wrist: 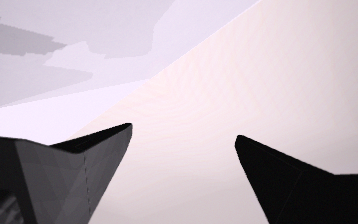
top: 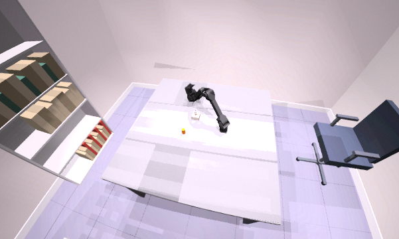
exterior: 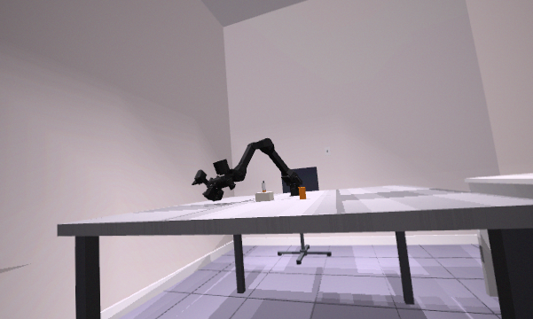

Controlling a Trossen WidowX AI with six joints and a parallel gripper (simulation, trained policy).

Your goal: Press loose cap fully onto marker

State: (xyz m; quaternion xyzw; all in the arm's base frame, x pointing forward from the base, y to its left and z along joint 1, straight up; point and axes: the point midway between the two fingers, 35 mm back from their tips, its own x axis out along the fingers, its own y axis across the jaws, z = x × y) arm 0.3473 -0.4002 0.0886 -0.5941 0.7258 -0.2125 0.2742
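Now: gripper tip 540 mm to the right of the orange cap and 60 mm above it. Round my gripper tip: holder block (340 mm to the left, 70 mm behind, 60 mm below).
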